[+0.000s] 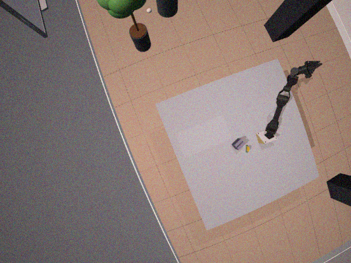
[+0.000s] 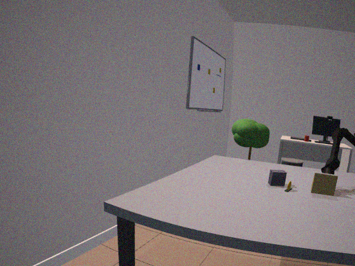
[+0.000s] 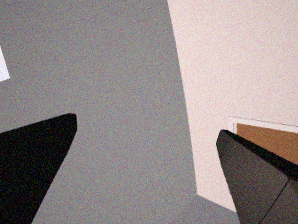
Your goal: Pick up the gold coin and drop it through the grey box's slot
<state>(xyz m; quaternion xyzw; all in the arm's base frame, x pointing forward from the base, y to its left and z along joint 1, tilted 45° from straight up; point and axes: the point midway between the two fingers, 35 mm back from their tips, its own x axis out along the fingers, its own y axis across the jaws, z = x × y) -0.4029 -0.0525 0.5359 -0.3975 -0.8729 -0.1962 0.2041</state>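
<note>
Now: the gold coin 680 mm ahead of my gripper tip, 450 mm to the left of it and 360 mm below it.
</note>
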